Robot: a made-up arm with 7 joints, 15 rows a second.
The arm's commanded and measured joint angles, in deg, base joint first. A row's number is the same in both.
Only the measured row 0 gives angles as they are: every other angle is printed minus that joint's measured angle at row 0.
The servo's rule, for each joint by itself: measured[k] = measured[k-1] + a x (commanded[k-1-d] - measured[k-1]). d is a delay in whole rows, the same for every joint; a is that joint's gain. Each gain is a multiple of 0.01, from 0.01 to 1. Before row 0 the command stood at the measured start. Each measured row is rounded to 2 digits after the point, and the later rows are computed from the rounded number. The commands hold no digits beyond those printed.
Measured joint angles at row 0:
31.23 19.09 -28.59 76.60 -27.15 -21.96 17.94
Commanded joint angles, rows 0 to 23:
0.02 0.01 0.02 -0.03 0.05 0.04 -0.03
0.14 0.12 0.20 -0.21 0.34 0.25 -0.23
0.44 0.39 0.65 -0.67 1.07 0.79 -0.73
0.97 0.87 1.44 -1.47 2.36 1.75 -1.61
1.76 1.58 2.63 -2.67 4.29 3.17 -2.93
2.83 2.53 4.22 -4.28 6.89 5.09 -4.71
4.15 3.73 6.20 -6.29 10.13 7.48 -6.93
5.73 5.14 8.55 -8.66 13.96 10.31 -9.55
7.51 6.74 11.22 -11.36 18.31 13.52 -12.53
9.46 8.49 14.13 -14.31 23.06 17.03 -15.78
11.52 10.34 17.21 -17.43 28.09 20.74 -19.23
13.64 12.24 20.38 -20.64 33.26 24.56 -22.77
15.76 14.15 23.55 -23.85 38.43 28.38 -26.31
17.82 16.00 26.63 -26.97 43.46 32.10 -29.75
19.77 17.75 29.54 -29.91 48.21 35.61 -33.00
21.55 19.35 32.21 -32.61 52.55 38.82 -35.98
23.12 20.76 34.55 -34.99 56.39 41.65 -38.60
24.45 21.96 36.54 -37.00 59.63 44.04 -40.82
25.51 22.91 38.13 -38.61 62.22 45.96 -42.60
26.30 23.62 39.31 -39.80 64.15 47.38 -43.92
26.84 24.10 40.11 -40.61 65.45 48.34 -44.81
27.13 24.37 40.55 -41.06 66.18 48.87 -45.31
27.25 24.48 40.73 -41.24 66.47 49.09 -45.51
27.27 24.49 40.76 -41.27 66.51 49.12 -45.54
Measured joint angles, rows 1 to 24:
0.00 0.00 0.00 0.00 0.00 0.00 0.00
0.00 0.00 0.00 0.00 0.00 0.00 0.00
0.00 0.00 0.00 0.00 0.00 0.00 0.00
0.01 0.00 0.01 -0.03 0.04 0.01 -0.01
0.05 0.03 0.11 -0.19 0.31 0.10 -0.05
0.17 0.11 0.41 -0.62 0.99 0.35 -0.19
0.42 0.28 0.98 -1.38 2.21 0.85 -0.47
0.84 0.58 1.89 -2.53 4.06 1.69 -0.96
1.46 1.03 3.17 -4.09 6.58 2.91 -1.71
2.29 1.65 4.84 -6.05 9.74 4.56 -2.75
3.36 2.45 6.88 -8.37 13.50 6.63 -4.11
4.65 3.44 9.27 -11.03 17.78 9.11 -5.79
6.14 4.60 11.94 -13.95 22.48 11.96 -7.79
7.81 5.92 14.84 -17.05 27.47 15.12 -10.08
9.62 7.37 17.89 -20.25 32.62 18.52 -12.62
11.52 8.93 21.00 -23.45 37.79 22.07 -15.36
13.47 10.56 24.10 -26.58 42.84 25.68 -18.24
15.42 12.21 27.09 -29.54 47.62 29.25 -21.19
17.32 13.85 29.91 -32.27 52.01 32.70 -24.15
19.12 15.44 32.46 -34.69 55.91 35.92 -27.04
20.77 16.94 34.70 -36.75 59.22 38.84 -29.80
22.24 18.31 36.59 -38.41 61.89 41.40 -32.36
23.50 19.53 38.09 -39.65 63.90 43.55 -34.67
24.54 20.58 39.20 -40.50 65.28 45.27 -36.70
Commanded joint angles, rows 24 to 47:
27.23 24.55 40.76 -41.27 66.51 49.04 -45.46
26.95 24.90 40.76 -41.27 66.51 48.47 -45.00
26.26 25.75 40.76 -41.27 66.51 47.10 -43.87
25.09 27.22 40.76 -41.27 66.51 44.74 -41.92
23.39 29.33 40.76 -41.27 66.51 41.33 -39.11
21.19 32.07 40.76 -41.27 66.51 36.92 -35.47
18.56 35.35 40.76 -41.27 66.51 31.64 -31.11
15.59 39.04 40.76 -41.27 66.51 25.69 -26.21
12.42 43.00 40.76 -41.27 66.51 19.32 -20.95
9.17 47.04 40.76 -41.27 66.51 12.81 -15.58
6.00 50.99 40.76 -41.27 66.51 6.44 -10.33
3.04 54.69 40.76 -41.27 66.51 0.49 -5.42
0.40 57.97 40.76 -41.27 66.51 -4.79 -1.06
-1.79 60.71 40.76 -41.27 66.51 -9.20 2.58
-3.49 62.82 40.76 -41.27 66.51 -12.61 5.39
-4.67 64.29 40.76 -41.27 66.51 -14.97 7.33
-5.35 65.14 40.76 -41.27 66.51 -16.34 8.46
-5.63 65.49 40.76 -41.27 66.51 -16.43 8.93
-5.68 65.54 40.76 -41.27 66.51 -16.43 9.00
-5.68 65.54 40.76 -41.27 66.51 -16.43 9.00
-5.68 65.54 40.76 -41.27 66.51 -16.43 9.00
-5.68 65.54 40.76 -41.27 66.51 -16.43 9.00
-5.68 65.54 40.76 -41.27 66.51 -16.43 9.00
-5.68 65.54 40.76 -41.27 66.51 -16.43 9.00
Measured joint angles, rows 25 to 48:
25.34 21.45 39.94 -41.00 66.08 46.57 -38.42
25.93 22.15 40.37 -41.21 66.43 47.48 -39.84
26.35 22.69 40.58 -41.26 66.50 48.07 -40.98
26.62 23.12 40.68 -41.27 66.51 48.42 -41.88
26.72 23.53 40.72 -41.27 66.51 48.44 -42.50
26.58 24.04 40.74 -41.27 66.51 47.96 -42.77
26.12 24.77 40.75 -41.27 66.51 46.80 -42.60
25.27 25.82 40.76 -41.27 66.51 44.83 -41.90
24.01 27.26 40.76 -41.27 66.51 41.98 -40.61
22.32 29.12 40.76 -41.27 66.51 38.26 -38.71
20.23 31.40 40.76 -41.27 66.51 33.73 -36.21
17.81 34.07 40.76 -41.27 66.51 28.54 -33.16
15.13 37.05 40.76 -41.27 66.51 22.88 -29.64
12.30 40.26 40.76 -41.27 66.51 16.96 -25.78
9.43 43.58 40.76 -41.27 66.51 11.03 -21.71
6.63 46.89 40.76 -41.27 66.51 5.33 -17.58
4.02 50.07 40.76 -41.27 66.51 0.10 -13.55
1.69 53.00 40.76 -41.27 66.51 -4.48 -9.76
-0.28 55.60 40.76 -41.27 66.51 -8.26 -6.34
-1.85 57.79 40.76 -41.27 66.51 -11.17 -3.38
-3.02 59.56 40.76 -41.27 66.51 -13.06 -0.92
-3.84 60.94 40.76 -41.27 66.51 -14.27 1.06
-4.41 62.00 40.76 -41.27 66.51 -15.05 2.65
-4.80 62.81 40.76 -41.27 66.51 -15.55 3.92

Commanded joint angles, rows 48 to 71:
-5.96 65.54 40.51 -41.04 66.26 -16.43 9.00
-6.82 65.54 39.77 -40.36 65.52 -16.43 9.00
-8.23 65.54 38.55 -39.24 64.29 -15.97 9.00
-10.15 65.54 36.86 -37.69 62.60 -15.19 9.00
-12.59 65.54 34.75 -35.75 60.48 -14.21 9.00
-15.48 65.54 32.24 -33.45 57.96 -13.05 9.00
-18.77 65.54 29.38 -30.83 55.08 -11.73 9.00
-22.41 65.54 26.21 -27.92 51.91 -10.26 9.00
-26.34 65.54 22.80 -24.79 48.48 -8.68 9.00
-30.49 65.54 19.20 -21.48 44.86 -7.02 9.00
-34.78 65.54 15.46 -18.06 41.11 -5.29 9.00
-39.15 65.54 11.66 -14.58 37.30 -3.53 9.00
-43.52 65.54 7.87 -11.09 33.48 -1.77 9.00
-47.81 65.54 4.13 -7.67 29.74 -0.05 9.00
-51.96 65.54 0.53 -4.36 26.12 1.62 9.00
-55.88 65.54 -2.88 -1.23 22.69 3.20 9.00
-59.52 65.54 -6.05 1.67 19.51 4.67 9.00
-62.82 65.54 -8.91 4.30 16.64 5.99 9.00
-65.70 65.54 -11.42 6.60 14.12 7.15 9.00
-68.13 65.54 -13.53 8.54 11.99 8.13 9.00
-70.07 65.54 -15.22 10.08 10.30 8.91 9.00
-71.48 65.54 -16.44 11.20 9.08 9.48 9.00
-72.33 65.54 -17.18 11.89 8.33 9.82 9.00
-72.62 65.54 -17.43 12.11 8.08 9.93 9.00
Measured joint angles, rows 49 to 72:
-5.07 63.44 40.76 -41.27 66.51 -15.87 4.94
-5.26 63.92 40.76 -41.27 66.51 -16.07 5.75
-5.39 64.29 40.76 -41.27 66.51 -16.20 6.40
-5.57 64.58 40.62 -41.07 66.29 -16.28 6.92
-5.96 64.80 40.15 -40.44 65.60 -16.33 7.34
-6.66 64.97 39.27 -39.37 64.43 -16.20 7.67
-7.74 65.10 37.94 -37.87 62.80 -15.84 7.94
-9.24 65.20 36.19 -35.98 60.74 -15.25 8.15
-11.17 65.28 34.02 -33.73 58.27 -14.46 8.32
-13.53 65.34 31.47 -31.15 55.43 -13.48 8.46
-16.28 65.39 28.58 -28.28 52.30 -12.32 8.57
-19.40 65.42 25.40 -25.17 48.90 -11.01 8.66
-22.84 65.45 21.99 -21.89 45.30 -9.57 8.73
-26.54 65.47 18.40 -18.48 41.57 -8.03 8.78
-30.45 65.49 14.69 -15.01 37.77 -6.41 8.82
-34.50 65.50 10.94 -11.52 33.95 -4.74 8.86
-38.63 65.51 7.19 -8.09 30.20 -3.05 8.89
-42.76 65.52 3.53 -4.77 26.57 -1.37 8.91
-46.83 65.52 0.00 -1.62 23.12 0.28 8.93
-50.76 65.52 -3.33 1.31 19.91 1.86 8.94
-54.50 65.52 -6.40 3.97 17.00 3.35 8.95
-57.97 65.52 -9.16 6.31 14.44 4.72 8.96
-61.12 65.52 -11.56 8.29 12.26 5.95 8.97
-63.89 65.52 -13.57 9.88 10.52 7.02 8.98

